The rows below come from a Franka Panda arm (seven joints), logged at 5 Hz.
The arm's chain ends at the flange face. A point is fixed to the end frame.
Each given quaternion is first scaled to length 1.
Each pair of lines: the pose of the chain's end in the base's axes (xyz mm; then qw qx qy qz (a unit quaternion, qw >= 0)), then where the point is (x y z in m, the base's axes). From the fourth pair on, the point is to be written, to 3 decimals.
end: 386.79, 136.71, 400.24, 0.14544, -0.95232, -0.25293, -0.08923
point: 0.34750 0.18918 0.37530
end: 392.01, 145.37, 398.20, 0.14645, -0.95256, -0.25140, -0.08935
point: 0.35285 0.19800 0.37341
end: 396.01, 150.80, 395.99, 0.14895, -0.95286, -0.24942, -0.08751
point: 0.35687 0.20365 0.37163
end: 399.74, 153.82, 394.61, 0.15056, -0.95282, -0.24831, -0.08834
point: 0.361 0.207 0.370
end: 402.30, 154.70, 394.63, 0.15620, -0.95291, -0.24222, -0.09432
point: 0.364 0.209 0.371
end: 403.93, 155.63, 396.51, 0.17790, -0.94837, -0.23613, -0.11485
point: 0.367 0.211 0.375
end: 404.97, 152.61, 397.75, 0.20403, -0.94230, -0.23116, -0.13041
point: 0.369 0.210 0.379
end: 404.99, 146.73, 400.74, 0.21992, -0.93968, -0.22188, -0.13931
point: 0.370 0.205 0.384
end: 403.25, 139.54, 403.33, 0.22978, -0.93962, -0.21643, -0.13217
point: 0.368 0.198 0.388
